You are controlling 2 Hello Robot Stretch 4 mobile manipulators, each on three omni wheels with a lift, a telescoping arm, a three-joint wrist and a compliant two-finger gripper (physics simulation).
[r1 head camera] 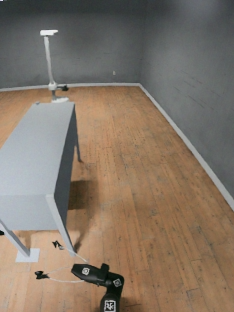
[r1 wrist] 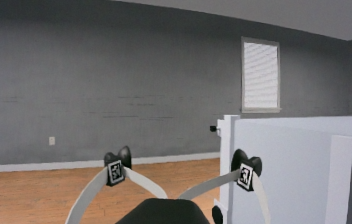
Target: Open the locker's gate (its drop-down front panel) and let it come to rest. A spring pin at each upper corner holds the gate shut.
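The locker, a grey box on legs (r1 head camera: 37, 145) (r1 wrist: 285, 170), stands at the left in the head view and at the right in the wrist view. In the wrist view a small black knob (r1 wrist: 213, 128) sticks out left from its near upper corner. The gate's front face does not show in either view, so its position is hidden. My r1 gripper (r1 head camera: 50, 260) (r1 wrist: 182, 165) is open, its fingertips wide apart with nothing between them, near the locker's near end. The r2 gripper (r1 head camera: 62, 88) is a small dark shape beyond the locker's far end; its fingers are too small to judge.
The second robot's mast (r1 head camera: 48, 60) rises behind the locker's far end. A pale square plate (r1 head camera: 31, 257) is on the floor by a near leg. A round black part (r1 wrist: 217, 215) shows low beside the locker's post. A grey wall (r1 head camera: 195, 90) runs along the right.
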